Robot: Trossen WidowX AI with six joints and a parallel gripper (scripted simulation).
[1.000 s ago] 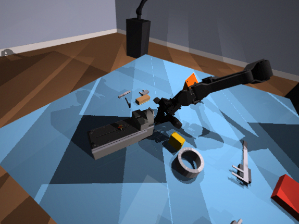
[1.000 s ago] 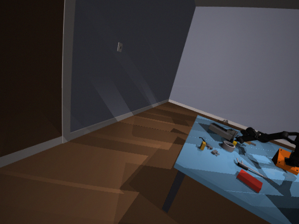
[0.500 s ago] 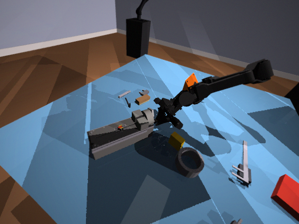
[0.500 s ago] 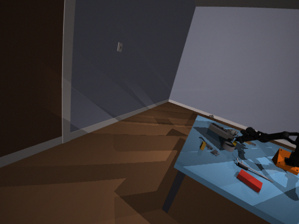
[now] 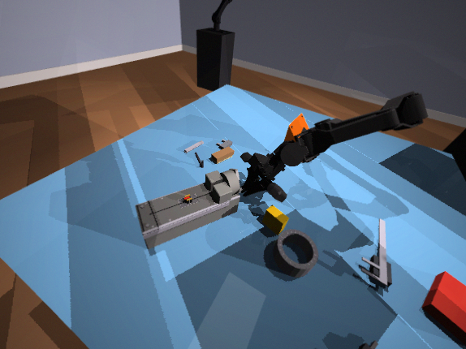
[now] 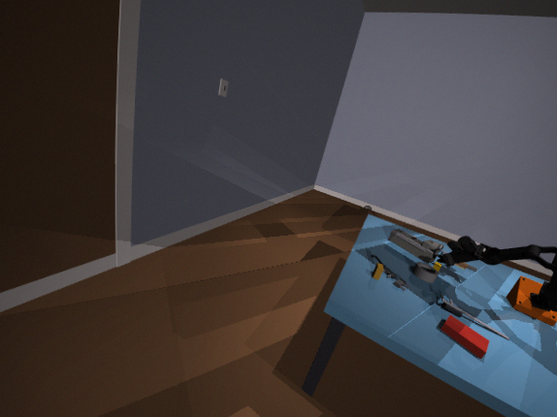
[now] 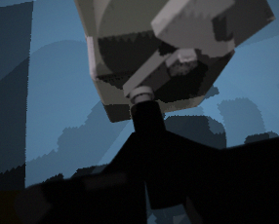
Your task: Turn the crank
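The red pointer lies 130 mm ahead of my gripper tip, 110 mm to the right of it and 50 mm above it. From my gripper tip the other things lie so: dark crank handle 30 mm above, 10 mm to the left, 10 mm behind; yellow block 120 mm to the left, 30 mm ahead, 10 mm below; brown block 160 mm behind, 150 mm to the right, 20 mm below.
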